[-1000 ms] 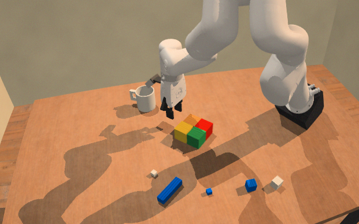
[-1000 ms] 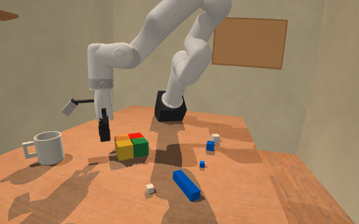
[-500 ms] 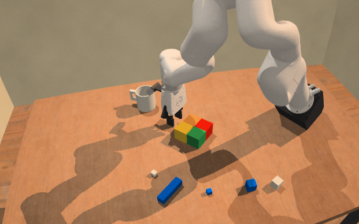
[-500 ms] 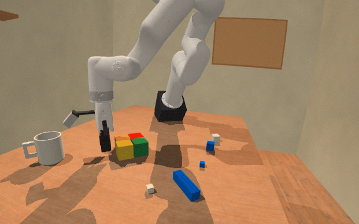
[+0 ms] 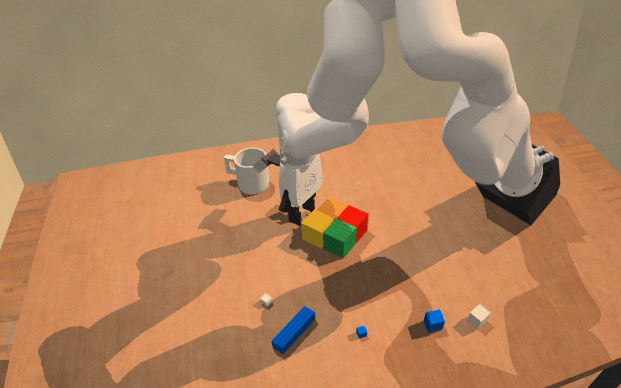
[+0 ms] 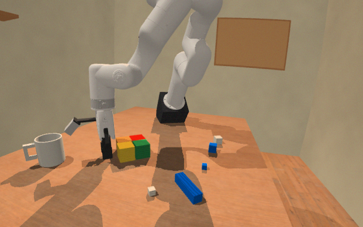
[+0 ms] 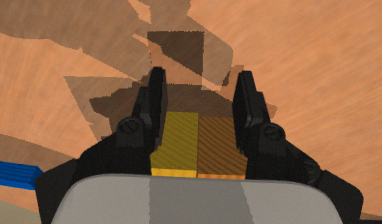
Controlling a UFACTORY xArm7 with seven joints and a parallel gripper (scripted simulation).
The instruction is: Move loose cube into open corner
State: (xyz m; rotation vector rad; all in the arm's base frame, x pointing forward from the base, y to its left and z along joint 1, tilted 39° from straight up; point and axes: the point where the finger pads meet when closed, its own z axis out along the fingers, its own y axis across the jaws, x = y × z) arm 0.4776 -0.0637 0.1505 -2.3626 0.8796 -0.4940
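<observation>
My gripper is now 6 cm to the right of the yellow cube and 4 cm past it. Round my hand: red cube: 11 cm behind, 4 cm to the left; green cube: 9 cm to the left, 8 cm behind; orange cube: 7 cm behind, 2 cm to the left.
</observation>
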